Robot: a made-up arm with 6 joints.
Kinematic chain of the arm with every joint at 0, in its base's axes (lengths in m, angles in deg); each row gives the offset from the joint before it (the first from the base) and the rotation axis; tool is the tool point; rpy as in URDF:
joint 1: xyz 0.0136 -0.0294 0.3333 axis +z
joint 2: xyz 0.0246 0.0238 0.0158 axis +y
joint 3: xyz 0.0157 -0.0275 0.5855 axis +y
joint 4: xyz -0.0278 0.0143 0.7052 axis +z
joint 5: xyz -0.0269 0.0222 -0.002 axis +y
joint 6: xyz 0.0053 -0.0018 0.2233 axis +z
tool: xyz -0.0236 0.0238 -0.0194 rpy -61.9 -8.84 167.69
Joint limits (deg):
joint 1: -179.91..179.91
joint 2: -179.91..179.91
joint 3: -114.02..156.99
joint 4: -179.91..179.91
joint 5: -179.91..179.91
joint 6: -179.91..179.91
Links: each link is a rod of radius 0.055 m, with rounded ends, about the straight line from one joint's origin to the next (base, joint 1, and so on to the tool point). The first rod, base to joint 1, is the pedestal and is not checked.
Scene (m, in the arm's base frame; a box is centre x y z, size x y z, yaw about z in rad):
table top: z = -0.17
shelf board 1: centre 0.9 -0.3 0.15 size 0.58 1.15 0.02 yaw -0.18
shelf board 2: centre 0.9 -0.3 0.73 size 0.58 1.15 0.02 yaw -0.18
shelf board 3: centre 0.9 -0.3 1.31 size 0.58 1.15 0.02 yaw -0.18
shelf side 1: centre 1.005 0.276 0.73 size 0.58 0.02 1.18 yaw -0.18
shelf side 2: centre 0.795 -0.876 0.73 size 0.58 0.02 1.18 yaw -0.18
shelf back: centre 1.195 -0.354 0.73 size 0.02 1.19 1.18 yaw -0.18
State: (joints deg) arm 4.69 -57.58 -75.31 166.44 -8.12 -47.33
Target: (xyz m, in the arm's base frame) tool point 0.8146 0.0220 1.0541
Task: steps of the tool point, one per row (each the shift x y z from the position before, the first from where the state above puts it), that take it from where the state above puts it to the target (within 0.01 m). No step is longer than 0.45 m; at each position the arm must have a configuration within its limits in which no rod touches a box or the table.
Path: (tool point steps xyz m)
1: 0.0678 -0.2666 0.3207
2: 0.2075 -0.1892 0.3007
3: 0.2872 -0.0557 0.2511
4: 0.2868 0.0917 0.1776
5: 0.2124 0.2090 0.0902
6: 0.0932 0.2621 -0.0004
7: 0.0767 -0.0509 -0.0054
8: 0.1044 -0.0095 -0.0190
9: 0.1102 0.0422 -0.0318
10: 0.0920 0.0927 -0.0429
11: 0.0532 0.1314 -0.0516
12: 0.1609 -0.0271 0.0211
13: 0.1705 -0.0332 -0.0211

